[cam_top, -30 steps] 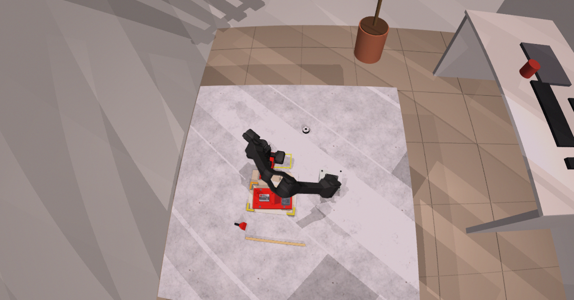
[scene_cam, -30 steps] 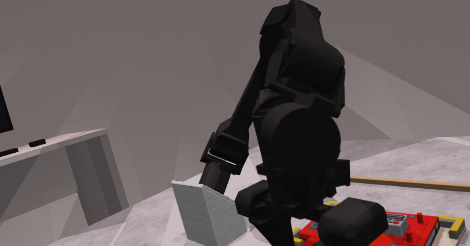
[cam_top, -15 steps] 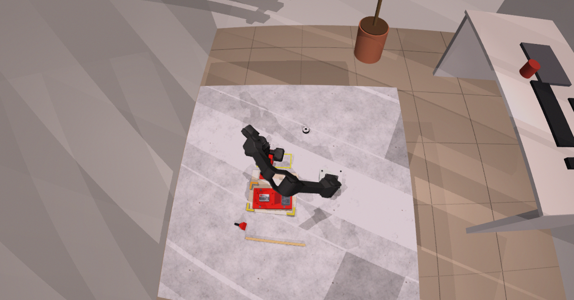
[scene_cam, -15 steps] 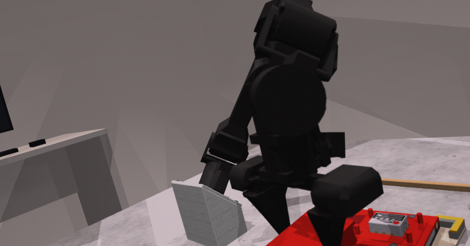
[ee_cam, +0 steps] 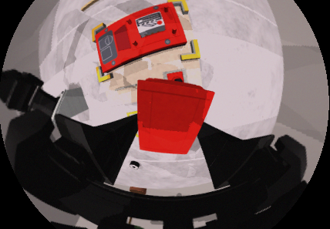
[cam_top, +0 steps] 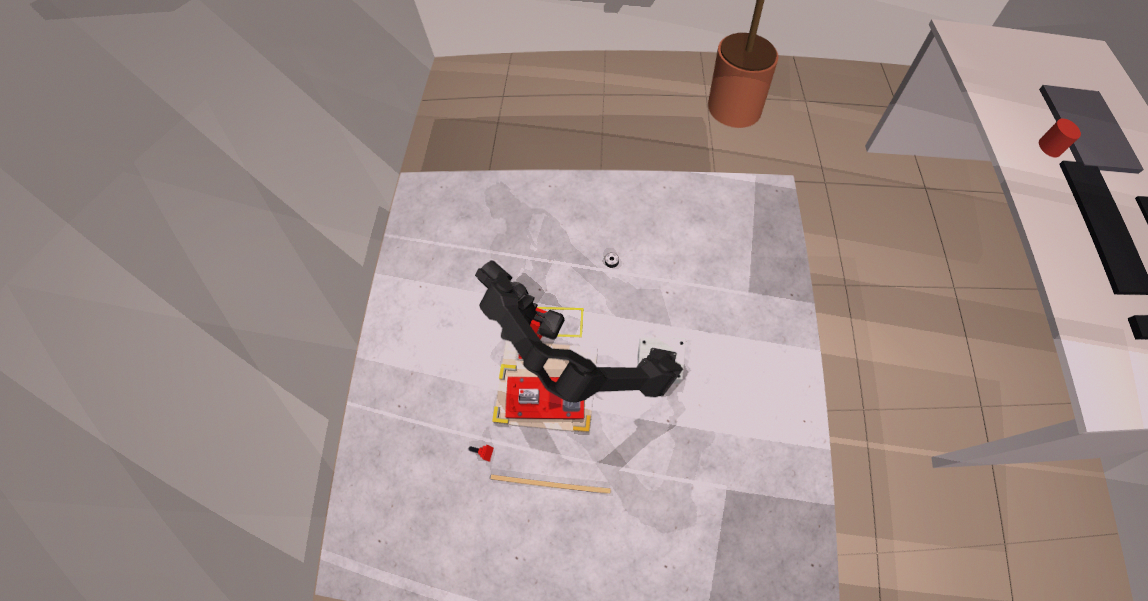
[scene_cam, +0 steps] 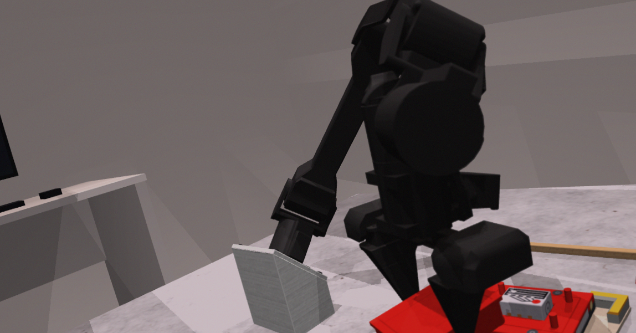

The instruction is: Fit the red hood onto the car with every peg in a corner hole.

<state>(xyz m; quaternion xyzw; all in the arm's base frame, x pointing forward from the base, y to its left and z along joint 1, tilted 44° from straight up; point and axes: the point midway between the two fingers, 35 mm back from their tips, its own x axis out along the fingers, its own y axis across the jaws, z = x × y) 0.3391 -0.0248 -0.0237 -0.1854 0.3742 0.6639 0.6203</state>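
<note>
The grey engine block lies 17 cm to the left of my gripper tip, 8 cm below it and 2 cm behind it. Round my gripper tip: wooden strip: 37 cm to the left, 12 cm behind, 9 cm below; red hood: 1 cm above.
</note>
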